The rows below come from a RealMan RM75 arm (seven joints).
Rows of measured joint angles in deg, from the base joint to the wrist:
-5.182, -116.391, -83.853, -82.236, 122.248, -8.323, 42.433
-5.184, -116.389, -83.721, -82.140, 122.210, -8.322, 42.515
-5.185, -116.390, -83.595, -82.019, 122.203, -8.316, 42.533
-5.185, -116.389, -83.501, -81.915, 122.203, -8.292, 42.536
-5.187, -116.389, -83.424, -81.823, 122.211, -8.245, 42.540
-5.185, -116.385, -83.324, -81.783, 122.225, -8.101, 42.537
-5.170, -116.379, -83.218, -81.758, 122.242, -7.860, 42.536
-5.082, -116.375, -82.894, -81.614, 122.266, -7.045, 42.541
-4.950, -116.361, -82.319, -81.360, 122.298, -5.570, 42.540
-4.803, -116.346, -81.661, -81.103, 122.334, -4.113, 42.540
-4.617, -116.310, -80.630, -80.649, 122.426, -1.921, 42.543
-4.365, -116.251, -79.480, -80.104, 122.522, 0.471, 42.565
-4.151, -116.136, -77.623, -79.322, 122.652, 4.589, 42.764
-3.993, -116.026, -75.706, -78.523, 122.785, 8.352, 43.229
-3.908, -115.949, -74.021, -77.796, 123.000, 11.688, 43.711
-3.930, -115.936, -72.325, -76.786, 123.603, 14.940, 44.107
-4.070, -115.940, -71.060, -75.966, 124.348, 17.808, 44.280
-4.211, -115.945, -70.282, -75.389, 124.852, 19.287, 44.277
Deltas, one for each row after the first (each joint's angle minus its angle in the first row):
-0.002, 0.002, 0.132, 0.096, -0.038, 0.001, 0.082
-0.003, 0.001, 0.258, 0.217, -0.045, 0.007, 0.100
-0.003, 0.002, 0.352, 0.321, -0.045, 0.031, 0.103
-0.005, 0.002, 0.429, 0.413, -0.037, 0.078, 0.107
-0.003, 0.006, 0.529, 0.453, -0.023, 0.222, 0.104
0.012, 0.012, 0.635, 0.478, -0.006, 0.463, 0.103
0.100, 0.016, 0.959, 0.622, 0.018, 1.278, 0.108
0.232, 0.030, 1.534, 0.876, 0.050, 2.753, 0.107
0.379, 0.045, 2.192, 1.133, 0.086, 4.210, 0.107
0.565, 0.081, 3.223, 1.587, 0.178, 6.402, 0.110
0.817, 0.140, 4.373, 2.132, 0.274, 8.794, 0.132
1.031, 0.255, 6.230, 2.914, 0.404, 12.912, 0.331
1.189, 0.365, 8.147, 3.713, 0.537, 16.675, 0.796
1.274, 0.442, 9.832, 4.440, 0.752, 20.011, 1.278
1.252, 0.455, 11.528, 5.450, 1.355, 23.263, 1.674
1.112, 0.451, 12.793, 6.270, 2.100, 26.131, 1.847
0.971, 0.446, 13.571, 6.847, 2.604, 27.610, 1.844

